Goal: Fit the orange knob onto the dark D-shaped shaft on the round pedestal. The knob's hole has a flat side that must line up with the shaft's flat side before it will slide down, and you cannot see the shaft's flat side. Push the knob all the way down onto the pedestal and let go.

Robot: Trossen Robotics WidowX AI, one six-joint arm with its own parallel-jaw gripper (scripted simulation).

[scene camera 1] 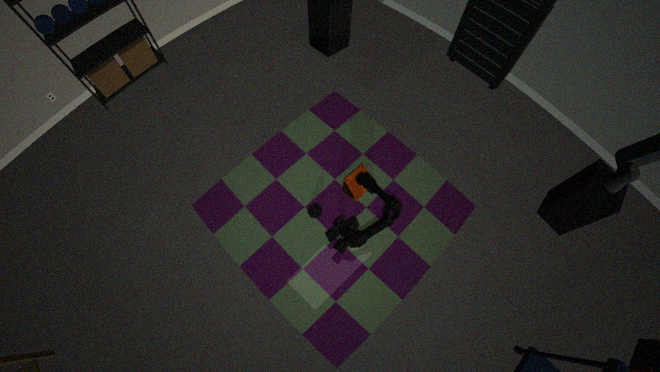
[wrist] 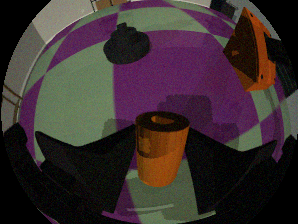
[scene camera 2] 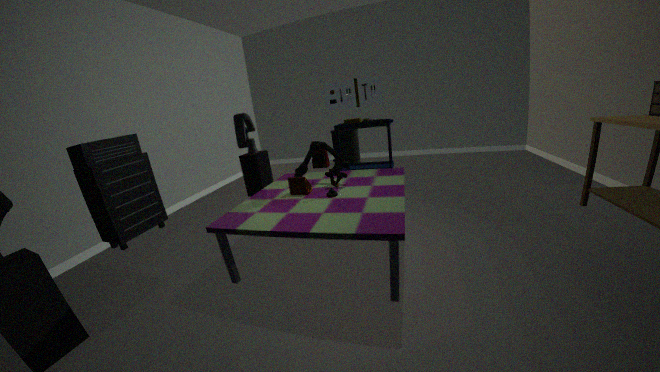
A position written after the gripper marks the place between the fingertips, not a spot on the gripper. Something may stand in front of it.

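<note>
You'd see the gripper (wrist: 161, 130) here, and there's an orange knob (wrist: 160, 136) as well, along with a pedestal (wrist: 126, 45).
</note>
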